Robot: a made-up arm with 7 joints. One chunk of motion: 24 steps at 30 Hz.
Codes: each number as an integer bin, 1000 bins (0 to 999) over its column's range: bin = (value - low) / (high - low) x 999, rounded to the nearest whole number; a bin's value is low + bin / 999 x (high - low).
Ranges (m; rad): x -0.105..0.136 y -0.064..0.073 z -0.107..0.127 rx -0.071..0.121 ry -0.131..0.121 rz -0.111..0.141
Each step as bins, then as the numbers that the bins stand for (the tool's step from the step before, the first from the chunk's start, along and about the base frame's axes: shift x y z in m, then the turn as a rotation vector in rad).
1 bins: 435 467 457 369 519 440
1 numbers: -0.00006 0.00004 0.00005 -0.00008 -0.00008 -0.00001
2 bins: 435 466 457 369 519 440
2 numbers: -0.00006 -0.00009 0.00005 -0.00008 -0.00008 -0.00001
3 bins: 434 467 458 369 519 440
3 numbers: -0.00030 0.00004 0.00028 -0.00008 -0.00008 -0.00001
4 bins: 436 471 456 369 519 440
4 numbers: 0.00018 0.00059 -0.00019 -0.00008 -0.00008 -0.00001
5 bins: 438 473 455 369 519 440
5 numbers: 0.00066 0.00087 -0.00042 -0.00008 -0.00008 -0.00001
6 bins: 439 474 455 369 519 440
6 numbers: 0.00090 0.00100 -0.00042 -0.00008 -0.00008 -0.00001
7 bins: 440 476 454 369 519 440
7 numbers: 0.00115 0.00128 -0.00066 -0.00008 -0.00008 -0.00001
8 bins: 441 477 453 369 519 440
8 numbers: 0.00139 0.00141 -0.00089 -0.00008 -0.00008 -0.00001
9 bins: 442 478 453 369 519 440
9 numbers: 0.00163 0.00155 -0.00089 -0.00008 -0.00008 -0.00001
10 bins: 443 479 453 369 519 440
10 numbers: 0.00187 0.00169 -0.00089 -0.00008 -0.00008 -0.00001
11 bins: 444 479 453 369 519 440
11 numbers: 0.00211 0.00169 -0.00089 -0.00008 -0.00008 -0.00001
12 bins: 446 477 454 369 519 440
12 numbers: 0.00259 0.00141 -0.00066 -0.00008 -0.00008 -0.00001
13 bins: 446 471 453 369 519 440
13 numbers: 0.00259 0.00059 -0.00089 -0.00008 -0.00008 -0.00001
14 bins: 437 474 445 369 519 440
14 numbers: 0.00042 0.00100 -0.00277 -0.00008 -0.00008 -0.00001
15 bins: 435 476 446 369 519 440
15 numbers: -0.00006 0.00128 -0.00253 -0.00008 -0.00008 -0.00001
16 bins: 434 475 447 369 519 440
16 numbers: -0.00030 0.00114 -0.00230 -0.00008 -0.00008 -0.00001
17 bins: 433 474 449 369 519 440
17 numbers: -0.00054 0.00100 -0.00183 -0.00008 -0.00008 -0.00001
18 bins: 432 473 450 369 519 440
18 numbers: -0.00078 0.00087 -0.00159 -0.00008 -0.00008 -0.00001
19 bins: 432 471 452 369 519 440
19 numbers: -0.00078 0.00059 -0.00113 -0.00008 -0.00008 -0.00001
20 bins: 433 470 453 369 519 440
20 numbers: -0.00054 0.00045 -0.00089 -0.00008 -0.00008 -0.00001
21 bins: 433 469 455 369 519 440
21 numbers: -0.00054 0.00032 -0.00042 -0.00008 -0.00008 -0.00001
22 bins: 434 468 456 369 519 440
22 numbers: -0.00030 0.00018 -0.00019 -0.00008 -0.00008 -0.00001
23 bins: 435 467 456 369 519 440
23 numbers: -0.00006 0.00004 -0.00019 -0.00008 -0.00008 -0.00001
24 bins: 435 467 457 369 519 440
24 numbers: -0.00006 0.00004 0.00005 -0.00008 -0.00008 -0.00001
